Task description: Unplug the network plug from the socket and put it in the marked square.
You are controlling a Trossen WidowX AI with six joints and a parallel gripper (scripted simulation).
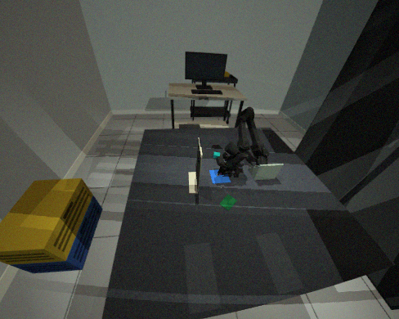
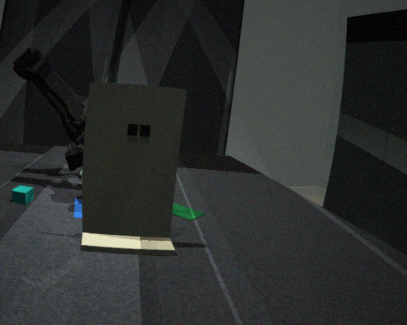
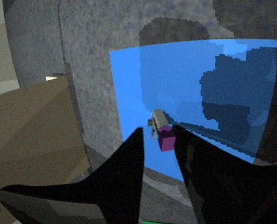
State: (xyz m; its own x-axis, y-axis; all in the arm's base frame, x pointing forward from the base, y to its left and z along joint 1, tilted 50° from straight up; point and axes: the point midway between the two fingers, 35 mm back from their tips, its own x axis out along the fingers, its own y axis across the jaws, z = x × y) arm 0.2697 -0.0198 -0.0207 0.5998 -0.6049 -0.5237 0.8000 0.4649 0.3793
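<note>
My gripper tip is right at the purple-and-white plug. The rest, counted from my gripper tip: upright panel 160 mm ahead, 110 mm above, 60 mm to the left; teal cube 200 mm to the right, 20 mm behind.
</note>
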